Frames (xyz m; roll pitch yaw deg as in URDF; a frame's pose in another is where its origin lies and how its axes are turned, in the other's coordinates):
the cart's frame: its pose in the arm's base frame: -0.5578 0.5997 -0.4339 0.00 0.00 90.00
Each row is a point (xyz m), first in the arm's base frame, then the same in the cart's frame.
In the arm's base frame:
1: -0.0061 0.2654 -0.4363
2: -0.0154 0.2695 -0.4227
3: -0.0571 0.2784 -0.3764
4: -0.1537 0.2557 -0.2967
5: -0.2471 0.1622 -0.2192
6: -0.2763 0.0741 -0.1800
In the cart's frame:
1: -0.3343 -0.5517 -0.0024
2: -0.3302 -0.5424 0.0112
3: -0.3213 -0.5007 0.0575
4: -0.3440 -0.4041 0.1372
5: -0.4375 -0.3107 0.2147
6: -0.5256 -0.2815 0.2539

